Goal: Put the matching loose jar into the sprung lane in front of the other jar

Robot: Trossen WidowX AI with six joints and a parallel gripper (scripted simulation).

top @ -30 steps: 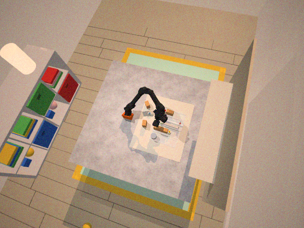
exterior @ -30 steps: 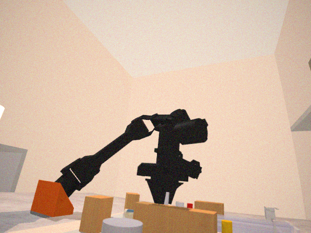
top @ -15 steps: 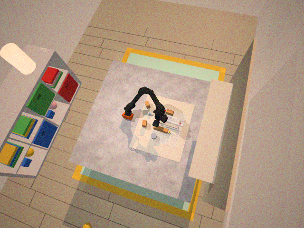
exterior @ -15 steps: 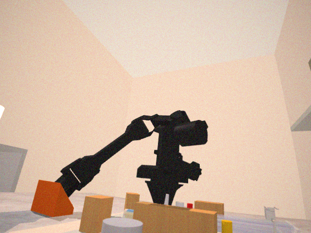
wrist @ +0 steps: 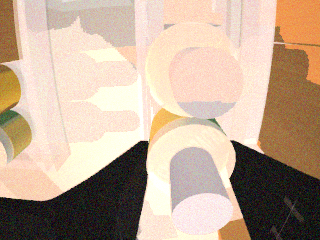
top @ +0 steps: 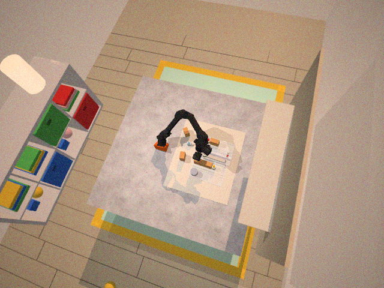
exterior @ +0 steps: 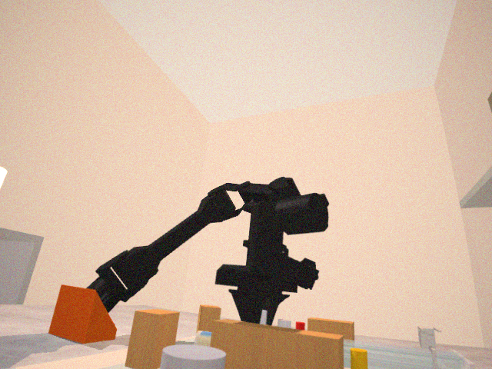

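Now: gripper tip 14 cm short of the lane rack and 2 cm above it. Round my gripper tip: grey cylinder (17 cm to the right, 2 cm behind, 1 cm below).
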